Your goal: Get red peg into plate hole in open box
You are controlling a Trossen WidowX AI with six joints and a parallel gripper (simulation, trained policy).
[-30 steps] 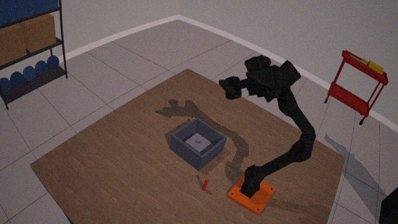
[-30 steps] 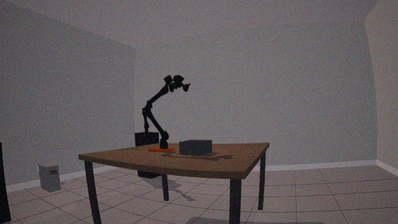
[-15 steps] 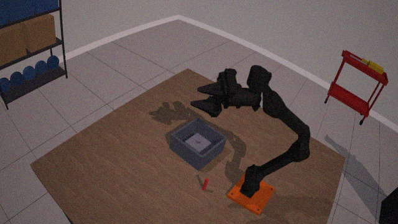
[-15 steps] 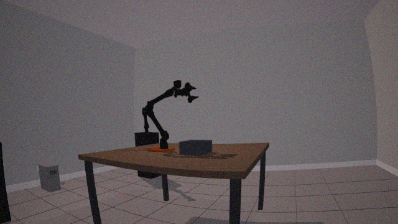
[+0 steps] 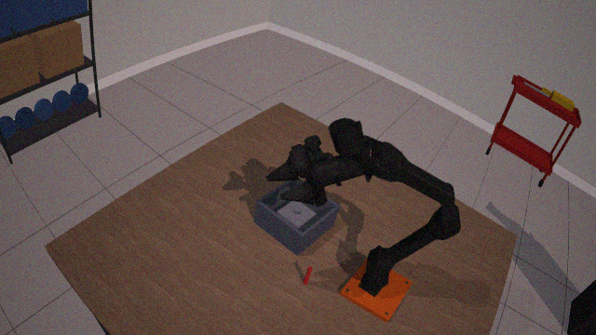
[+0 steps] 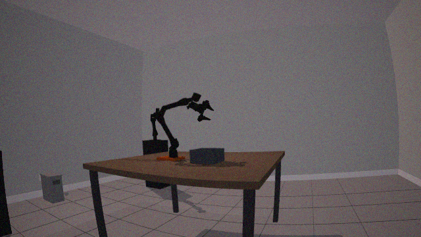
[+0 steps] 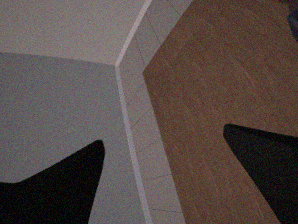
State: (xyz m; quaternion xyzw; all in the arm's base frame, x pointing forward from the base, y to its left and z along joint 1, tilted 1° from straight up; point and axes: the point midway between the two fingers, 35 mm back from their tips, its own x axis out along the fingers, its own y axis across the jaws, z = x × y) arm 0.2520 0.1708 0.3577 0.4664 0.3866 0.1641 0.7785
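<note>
My gripper tip is 110 mm past the red peg, 80 mm to the left of it and 320 mm above it. Round my gripper tip: plate 60 mm ahead, 240 mm to the right, 310 mm below; grey box 60 mm ahead, 240 mm to the right, 330 mm below.
</note>
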